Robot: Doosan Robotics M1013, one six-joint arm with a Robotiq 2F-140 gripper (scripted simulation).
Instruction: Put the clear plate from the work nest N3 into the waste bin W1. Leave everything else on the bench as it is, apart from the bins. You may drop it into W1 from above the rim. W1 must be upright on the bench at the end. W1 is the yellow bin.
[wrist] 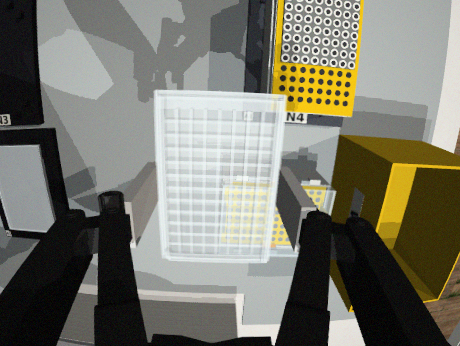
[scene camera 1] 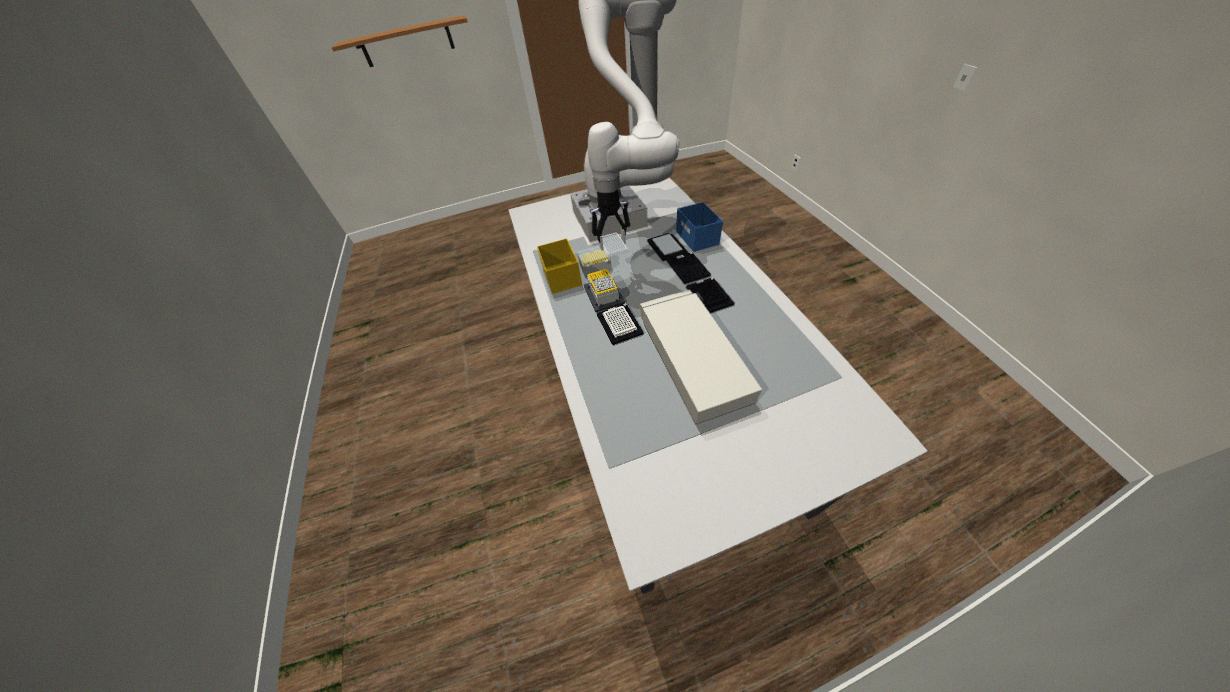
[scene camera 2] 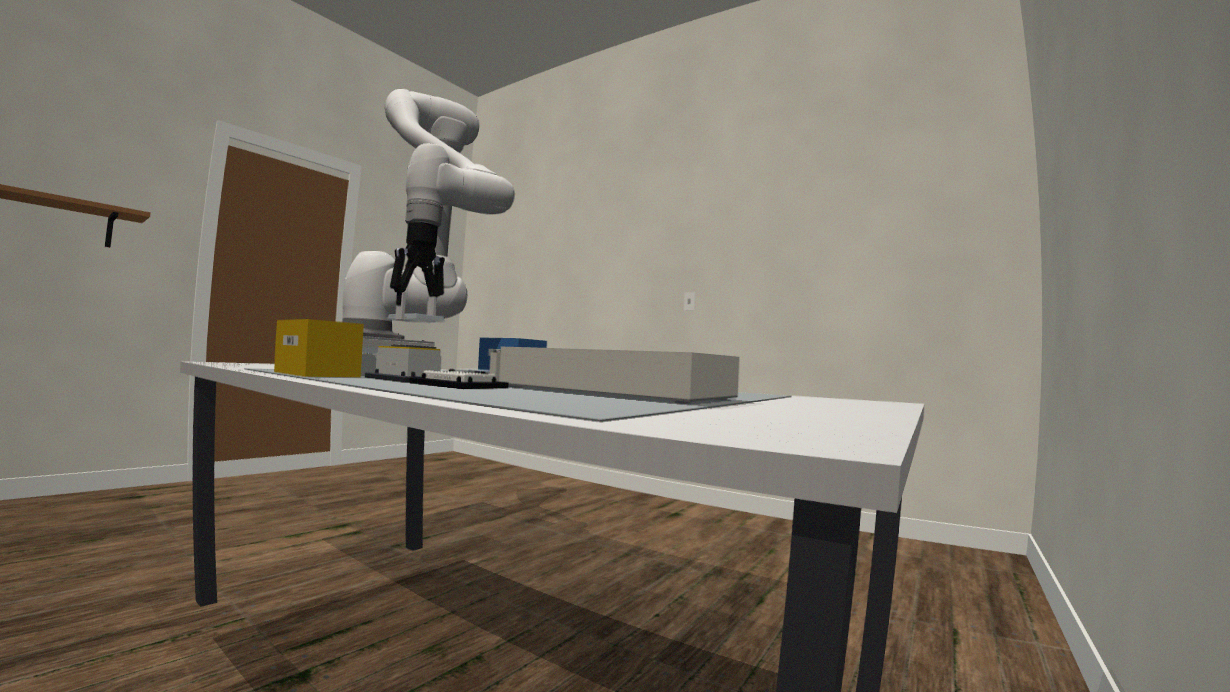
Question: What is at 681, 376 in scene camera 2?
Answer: A long box.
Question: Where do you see a clear plate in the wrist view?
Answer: At 181, 162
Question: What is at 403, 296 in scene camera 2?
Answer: My gripper.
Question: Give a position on a blue bin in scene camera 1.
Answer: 697, 230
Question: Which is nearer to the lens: the blue bin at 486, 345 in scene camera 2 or the yellow bin W1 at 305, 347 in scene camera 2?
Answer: The yellow bin W1.
